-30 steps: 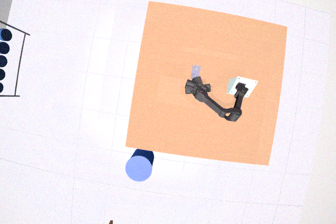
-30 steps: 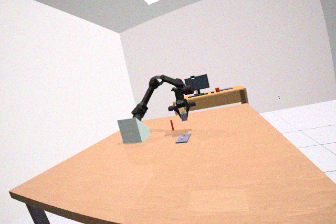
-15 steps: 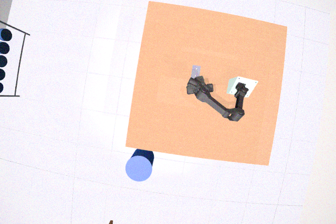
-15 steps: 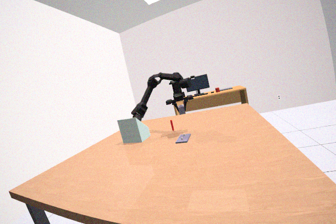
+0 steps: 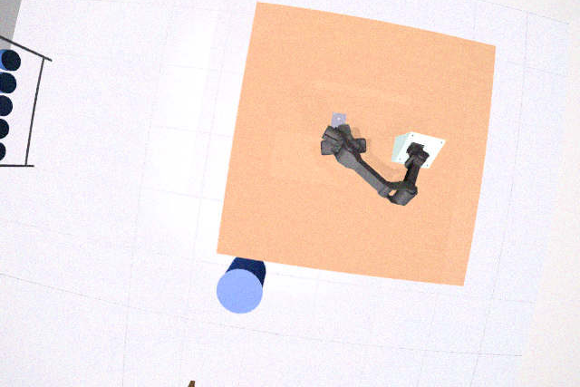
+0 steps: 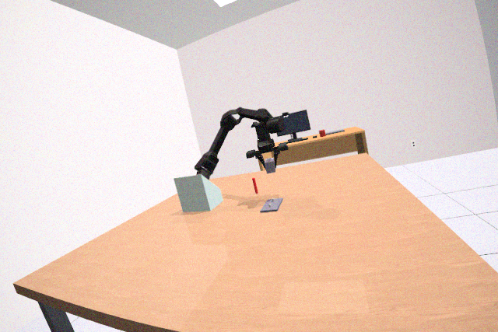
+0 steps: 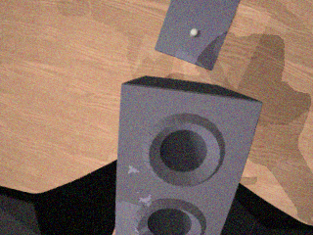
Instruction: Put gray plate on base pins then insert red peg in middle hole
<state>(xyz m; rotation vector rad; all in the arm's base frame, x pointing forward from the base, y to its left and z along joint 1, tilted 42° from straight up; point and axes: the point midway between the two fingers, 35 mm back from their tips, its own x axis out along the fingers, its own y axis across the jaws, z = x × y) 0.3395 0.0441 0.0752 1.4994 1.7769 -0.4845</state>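
Right now my gripper tip is 13 cm past the red peg, 9 cm above it and 6 cm to the right of it. Also, from my gripper tip: gray plate: 3 cm above.
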